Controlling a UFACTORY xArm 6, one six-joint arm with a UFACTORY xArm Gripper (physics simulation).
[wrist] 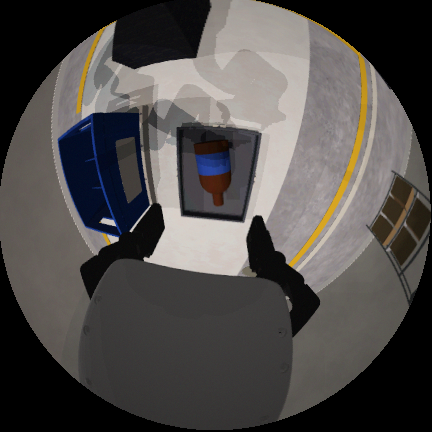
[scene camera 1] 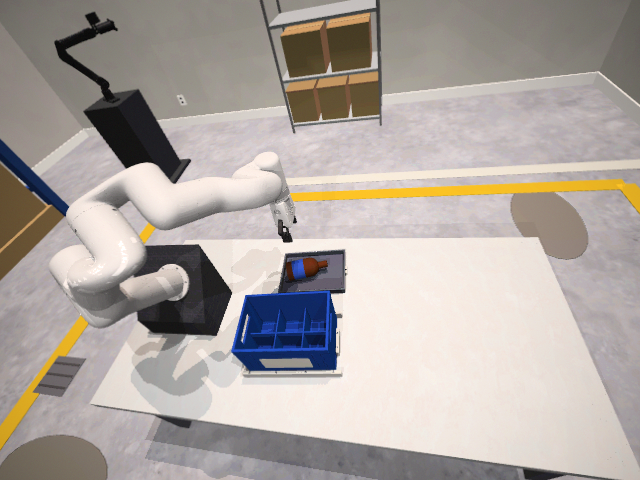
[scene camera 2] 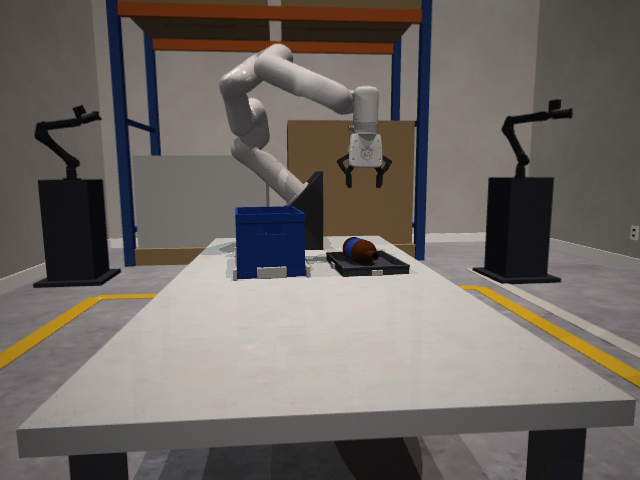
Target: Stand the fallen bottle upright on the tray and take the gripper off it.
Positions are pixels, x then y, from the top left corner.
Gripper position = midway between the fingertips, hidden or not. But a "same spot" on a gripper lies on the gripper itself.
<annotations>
The gripper shows in the wrist view [205,221], in scene camera 1 and in scene camera 2. The same spot on the gripper: [scene camera 1: 286,236] is [scene camera 2: 346,175].
</annotations>
